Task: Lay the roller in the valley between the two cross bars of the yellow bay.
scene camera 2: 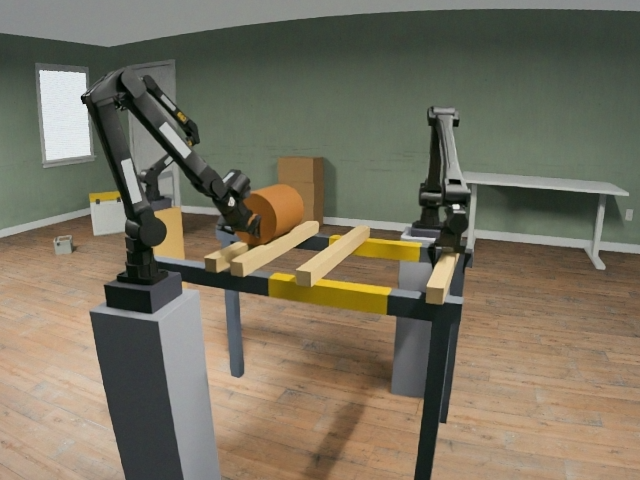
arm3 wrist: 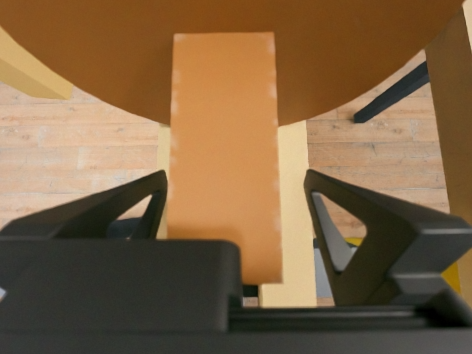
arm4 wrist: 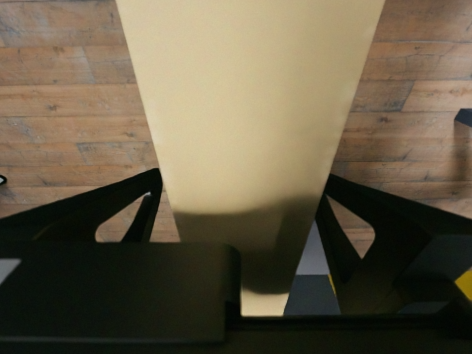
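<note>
The orange roller lies over the two left bars in the scene view. Its flat end tab stands between arm3's open fingers, with a gap at the right finger. Arm4's gripper looks open, its fingers close at both sides of a pale cross bar. In the scene view the front-left arm's gripper is at the roller's near end, its fingers unclear. The right arm's gripper is at the far-right bar. Another bar crosses the yellow bay.
A dark rail frame carries the bars. A grey pedestal stands front left, another behind the frame at the right. Another arm stands at the back left. Cardboard boxes and a white table stand behind.
</note>
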